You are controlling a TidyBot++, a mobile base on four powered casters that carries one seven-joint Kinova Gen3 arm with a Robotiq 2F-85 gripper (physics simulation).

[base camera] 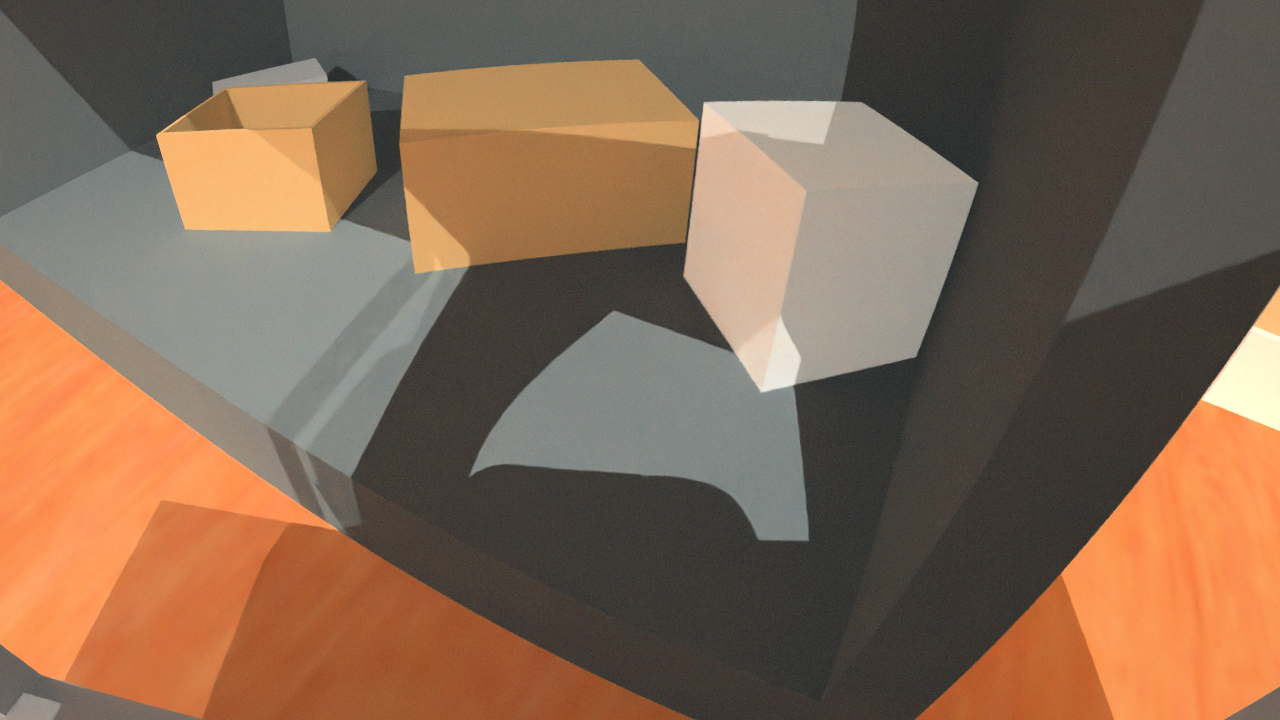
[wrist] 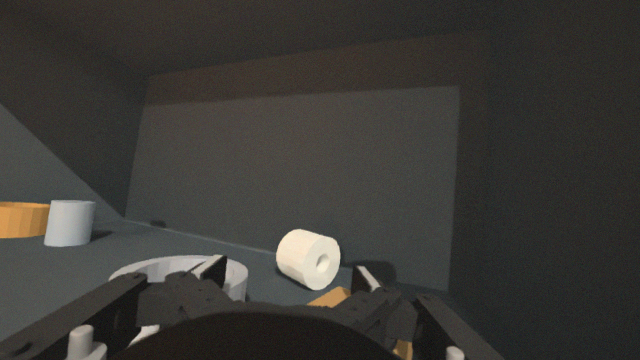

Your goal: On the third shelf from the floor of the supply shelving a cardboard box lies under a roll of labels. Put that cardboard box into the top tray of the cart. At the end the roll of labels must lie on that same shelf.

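Frame: origin at the arm's base, x ahead, y left, z up, level; millimetres.
Where they show: gripper, fingertip midpoint: [wrist: 289, 275].
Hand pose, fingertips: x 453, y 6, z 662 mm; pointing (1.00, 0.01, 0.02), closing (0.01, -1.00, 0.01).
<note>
Each offset is from my fingertips to the centre of the thing. "*": to the spot under its first point. Level surfaces: height alone.
The roll of labels @(* 134 mm ahead, 9 mm right, 23 mm down) [wrist: 301, 257], cream-white with a hole in its end, is tipped on its side near the back wall in the wrist view, just beyond the cardboard box. I cannot tell if it touches the box or rests on the shelf. A corner of the cardboard box @(* 8 mm ahead, 31 mm right, 16 mm down) [wrist: 330, 297] shows below the roll; the gripper hides most of the box. My gripper [wrist: 289, 275] is open, with nothing seen held between its fingers. Roll and box corner appear between the fingertips, nearer the right one. The shelf @(68 mm down) [wrist: 45, 280] extends to the left. The cart does not show.
A white round container @(* 41 mm ahead, 44 mm left, 20 mm down) [wrist: 238, 277] is partly behind the left finger. A grey cylinder @(246 mm ahead, 388 mm left, 33 mm down) [wrist: 70, 223] and an orange round container @(268 mm ahead, 510 mm left, 43 mm down) [wrist: 22, 220] stand farther left. In the base view, another shelf bears an open box @(138 mm ahead, 319 mm left, 937 mm down) [base camera: 250, 179], a closed cardboard box @(130 mm ahead, 81 mm left, 932 mm down) [base camera: 546, 197] and a white box @(9 mm ahead, 113 mm right, 917 mm down) [base camera: 868, 268].
</note>
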